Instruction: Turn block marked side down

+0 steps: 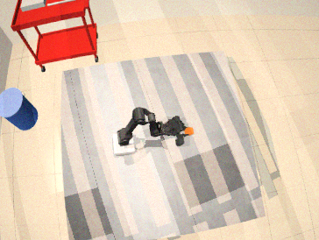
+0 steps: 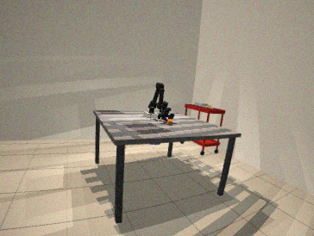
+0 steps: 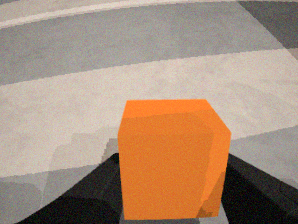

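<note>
Now: the orange block 1 cm below my gripper tip.
</note>
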